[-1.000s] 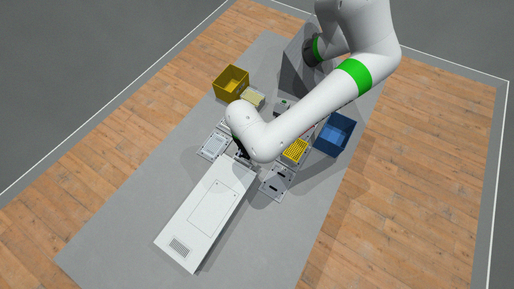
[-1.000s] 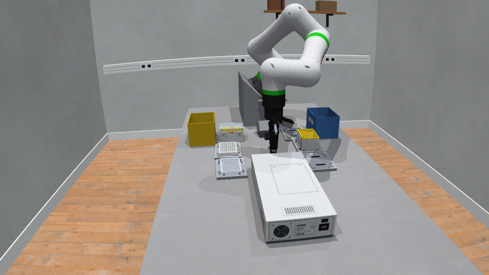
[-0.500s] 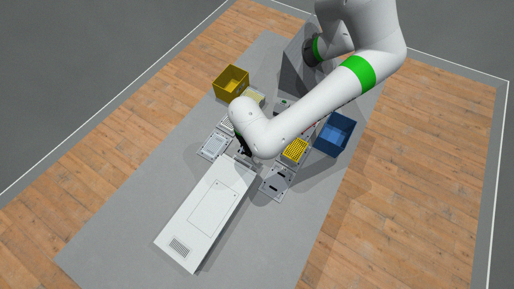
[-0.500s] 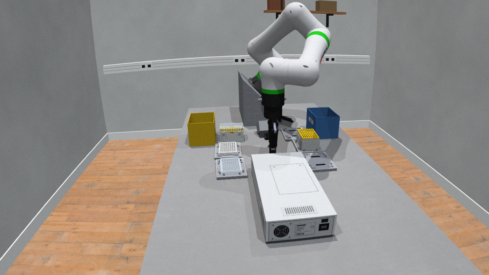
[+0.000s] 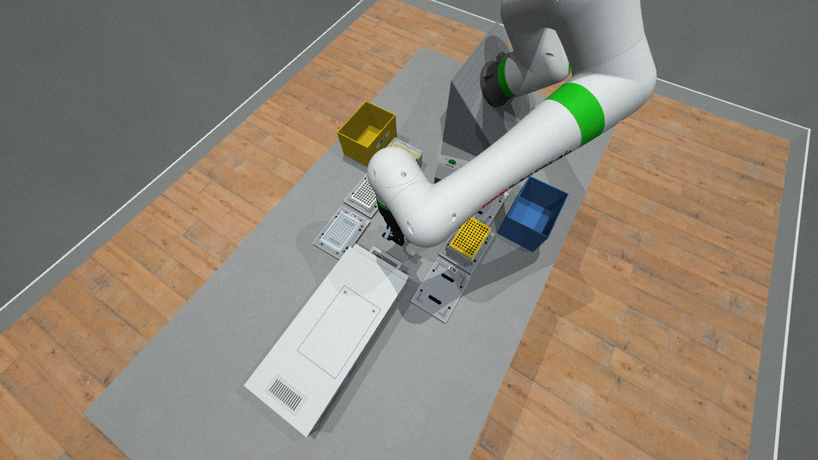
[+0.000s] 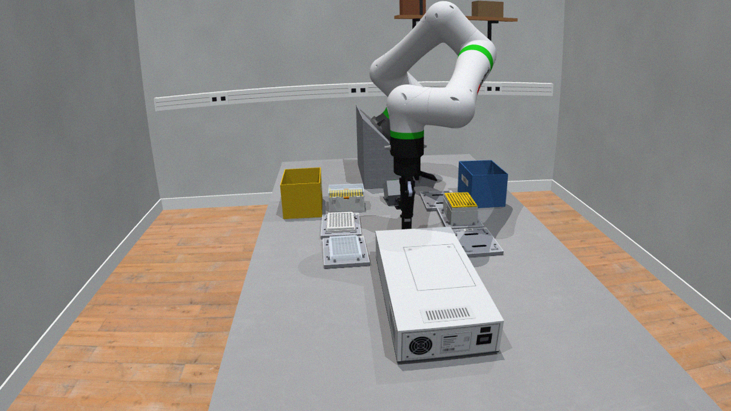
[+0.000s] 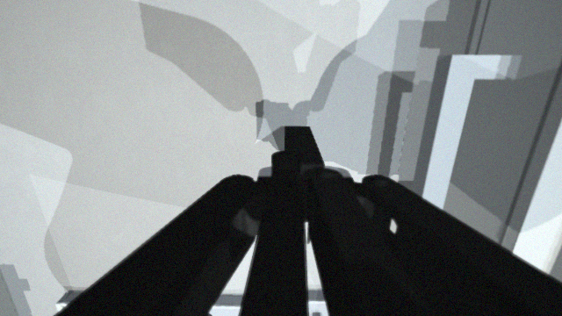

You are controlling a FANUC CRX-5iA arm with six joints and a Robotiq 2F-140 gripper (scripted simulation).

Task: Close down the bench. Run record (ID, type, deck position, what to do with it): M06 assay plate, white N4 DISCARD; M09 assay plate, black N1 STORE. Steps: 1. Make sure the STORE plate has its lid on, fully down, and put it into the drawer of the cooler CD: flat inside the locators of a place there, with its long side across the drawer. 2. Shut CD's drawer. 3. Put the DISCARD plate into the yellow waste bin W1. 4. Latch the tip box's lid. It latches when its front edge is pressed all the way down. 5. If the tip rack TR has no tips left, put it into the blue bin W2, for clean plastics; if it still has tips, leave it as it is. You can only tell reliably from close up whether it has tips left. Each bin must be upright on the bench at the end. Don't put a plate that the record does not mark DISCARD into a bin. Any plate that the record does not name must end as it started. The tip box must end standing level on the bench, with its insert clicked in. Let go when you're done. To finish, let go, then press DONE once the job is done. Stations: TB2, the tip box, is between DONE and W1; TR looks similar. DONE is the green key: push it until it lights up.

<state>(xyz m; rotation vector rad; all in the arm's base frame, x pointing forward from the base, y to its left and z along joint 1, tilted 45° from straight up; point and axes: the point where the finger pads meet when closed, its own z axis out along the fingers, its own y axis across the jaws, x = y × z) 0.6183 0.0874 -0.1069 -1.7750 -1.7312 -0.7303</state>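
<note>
Now: hand 110 mm past the white assay plate, 190 mm to the left of it and 20 mm above it. The rest, counted from my hand: nest N4: 110 mm behind, 190 mm to the right, 30 mm below; then tip rack TR: 120 mm behind, 190 mm to the left, 10 mm above; then nest N1: 70 mm ahead, 190 mm to the left, 30 mm below.
</note>
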